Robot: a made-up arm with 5 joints.
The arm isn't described. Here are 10 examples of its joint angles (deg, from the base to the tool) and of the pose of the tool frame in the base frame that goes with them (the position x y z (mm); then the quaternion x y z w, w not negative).
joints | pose
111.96 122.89 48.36 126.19 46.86 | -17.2 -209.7 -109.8 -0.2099 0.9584 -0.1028 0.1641
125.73 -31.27 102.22 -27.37 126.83 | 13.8 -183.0 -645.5 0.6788 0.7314 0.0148 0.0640
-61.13 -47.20 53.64 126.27 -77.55 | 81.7 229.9 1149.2 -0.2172 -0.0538 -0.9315 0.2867
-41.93 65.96 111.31 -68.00 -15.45 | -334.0 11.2 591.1 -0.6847 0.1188 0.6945 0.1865
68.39 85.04 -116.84 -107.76 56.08 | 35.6 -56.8 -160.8 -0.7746 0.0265 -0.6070 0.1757
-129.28 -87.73 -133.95 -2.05 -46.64 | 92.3 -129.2 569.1 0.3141 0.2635 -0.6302 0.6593
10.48 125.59 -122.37 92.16 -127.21 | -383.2 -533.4 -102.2 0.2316 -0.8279 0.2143 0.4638
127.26 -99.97 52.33 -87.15 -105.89 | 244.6 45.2 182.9 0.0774 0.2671 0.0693 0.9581
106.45 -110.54 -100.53 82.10 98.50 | -270.7 245.0 89.2 -0.7877 -0.1095 0.5821 0.1692
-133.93 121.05 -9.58 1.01 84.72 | -138.1 -299.5 72.2 0.8012 0.2737 -0.3238 0.4223
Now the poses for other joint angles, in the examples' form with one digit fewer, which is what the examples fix.
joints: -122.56 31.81 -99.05 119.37 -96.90
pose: 119 -262 988 -0.085 -0.192 0.480 0.852
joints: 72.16 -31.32 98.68 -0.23 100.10
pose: -608 -5 -425 -0.751 -0.612 0.007 0.248
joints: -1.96 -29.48 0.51 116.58 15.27
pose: -507 59 603 -0.146 -0.037 -0.945 0.290
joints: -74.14 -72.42 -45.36 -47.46 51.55
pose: -238 149 846 -0.089 -0.151 -0.263 0.949
